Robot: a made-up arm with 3 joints. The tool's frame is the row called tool. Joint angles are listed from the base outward. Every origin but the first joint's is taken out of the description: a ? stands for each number. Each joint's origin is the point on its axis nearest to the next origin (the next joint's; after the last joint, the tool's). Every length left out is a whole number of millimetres.
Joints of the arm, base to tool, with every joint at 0 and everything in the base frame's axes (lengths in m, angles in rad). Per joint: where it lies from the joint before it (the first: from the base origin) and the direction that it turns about. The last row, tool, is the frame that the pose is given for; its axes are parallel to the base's.
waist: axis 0 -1 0 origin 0 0.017 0.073
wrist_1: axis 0 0 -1 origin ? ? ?
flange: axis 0 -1 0 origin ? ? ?
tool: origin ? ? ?
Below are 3 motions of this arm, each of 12 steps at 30 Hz.
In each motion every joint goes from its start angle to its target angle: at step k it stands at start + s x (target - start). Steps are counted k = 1, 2, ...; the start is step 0. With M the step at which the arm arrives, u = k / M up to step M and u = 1 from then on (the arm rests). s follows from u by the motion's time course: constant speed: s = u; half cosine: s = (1 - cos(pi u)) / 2; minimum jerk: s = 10 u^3 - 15 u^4 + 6 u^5.
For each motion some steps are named. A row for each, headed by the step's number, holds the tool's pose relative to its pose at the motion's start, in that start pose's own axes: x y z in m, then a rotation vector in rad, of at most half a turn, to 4 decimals.
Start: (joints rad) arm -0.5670 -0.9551 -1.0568
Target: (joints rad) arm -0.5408 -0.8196 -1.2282
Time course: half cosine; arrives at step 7
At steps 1, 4, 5, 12:
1: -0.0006 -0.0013 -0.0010 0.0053 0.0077 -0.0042
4: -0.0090 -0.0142 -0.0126 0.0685 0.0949 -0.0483
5: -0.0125 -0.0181 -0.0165 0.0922 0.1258 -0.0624
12: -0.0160 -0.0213 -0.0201 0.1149 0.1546 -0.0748

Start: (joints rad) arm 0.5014 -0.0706 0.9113
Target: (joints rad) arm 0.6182 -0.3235 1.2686
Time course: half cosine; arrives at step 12
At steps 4, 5, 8, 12:
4: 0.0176 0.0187 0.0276 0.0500 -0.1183 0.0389
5: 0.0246 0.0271 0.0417 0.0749 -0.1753 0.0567
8: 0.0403 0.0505 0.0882 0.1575 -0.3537 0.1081
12: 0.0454 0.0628 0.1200 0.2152 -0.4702 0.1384

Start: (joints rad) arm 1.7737 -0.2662 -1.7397
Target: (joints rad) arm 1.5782 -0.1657 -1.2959
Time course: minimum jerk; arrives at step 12
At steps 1, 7, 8, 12:
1: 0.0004 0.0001 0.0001 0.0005 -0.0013 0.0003
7: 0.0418 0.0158 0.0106 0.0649 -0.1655 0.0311
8: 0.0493 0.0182 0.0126 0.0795 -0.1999 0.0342
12: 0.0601 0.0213 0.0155 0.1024 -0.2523 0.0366

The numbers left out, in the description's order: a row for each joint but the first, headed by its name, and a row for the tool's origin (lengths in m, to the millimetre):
wrist_1: 0.114 0 -0.277
flange: 0.097 0.066 0
tool: 0.218 0 -0.105

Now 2 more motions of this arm.
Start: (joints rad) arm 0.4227 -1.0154 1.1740
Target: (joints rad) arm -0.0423 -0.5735 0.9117
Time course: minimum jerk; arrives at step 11
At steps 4, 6, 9, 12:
4: -0.0345 -0.0186 -0.0220 -0.0622 0.1358 -0.1362
6: -0.0922 -0.0367 -0.0419 -0.1327 0.3244 -0.3061
9: -0.1724 -0.0452 -0.0494 -0.2009 0.5550 -0.4908
12: -0.1830 -0.0452 -0.0490 -0.2084 0.5841 -0.5126

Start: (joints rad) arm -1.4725 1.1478 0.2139
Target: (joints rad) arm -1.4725 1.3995 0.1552
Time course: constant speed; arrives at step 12
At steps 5, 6, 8, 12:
5: 0.0023 -0.0350 -0.0064 -0.0210 0.0244 -0.1028
6: 0.0024 -0.0420 -0.0076 -0.0249 0.0293 -0.1234
8: 0.0020 -0.0560 -0.0098 -0.0324 0.0390 -0.1647
12: -0.0006 -0.0839 -0.0139 -0.0462 0.0584 -0.2475

